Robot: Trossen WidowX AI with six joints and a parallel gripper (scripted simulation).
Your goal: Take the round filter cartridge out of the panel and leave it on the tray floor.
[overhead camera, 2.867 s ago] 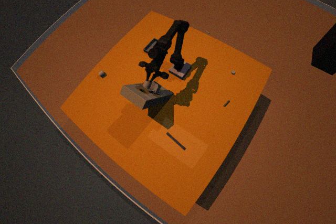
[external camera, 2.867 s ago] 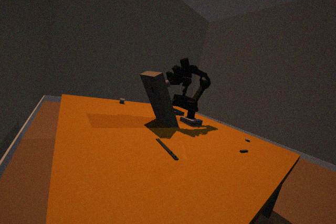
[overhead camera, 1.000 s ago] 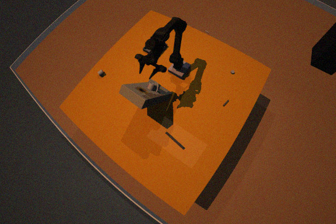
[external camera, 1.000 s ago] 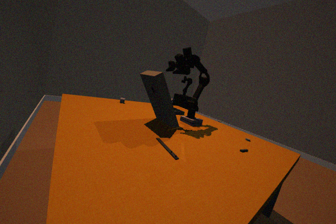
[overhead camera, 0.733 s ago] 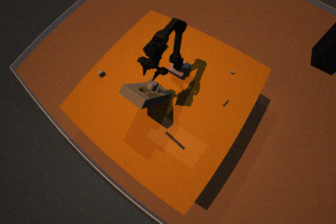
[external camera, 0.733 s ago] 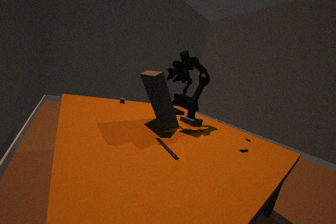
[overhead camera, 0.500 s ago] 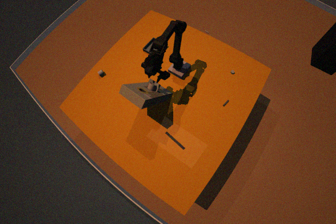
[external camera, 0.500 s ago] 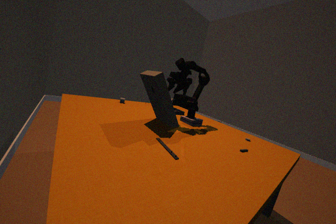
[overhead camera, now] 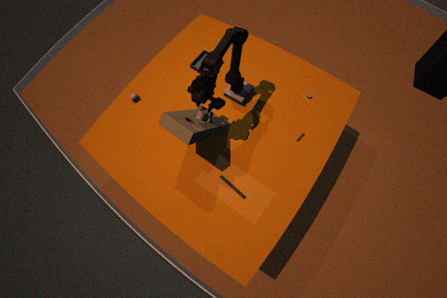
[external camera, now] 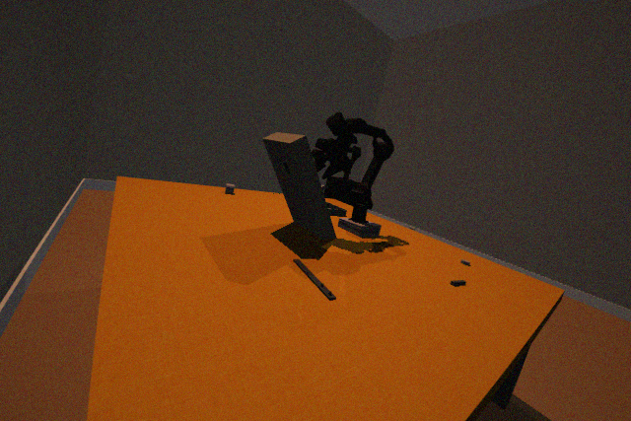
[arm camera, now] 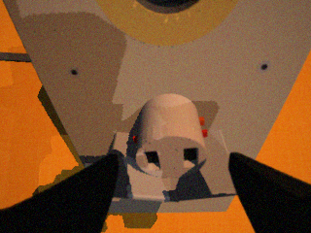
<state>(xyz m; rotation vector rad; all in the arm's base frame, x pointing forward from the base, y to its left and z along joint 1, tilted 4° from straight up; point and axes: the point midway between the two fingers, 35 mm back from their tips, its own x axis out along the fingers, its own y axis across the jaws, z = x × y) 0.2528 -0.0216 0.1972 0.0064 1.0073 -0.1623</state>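
My gripper tip is now 20 mm above the round filter cartridge and 10 mm short of it. From my gripper tip the other things lie so: service panel 60 mm ahead, 40 mm below, 10 mm to the right; then tray 370 mm behind, 230 mm to the right, 190 mm below; then short dark piece 480 mm to the left, 190 mm below, 170 mm behind.
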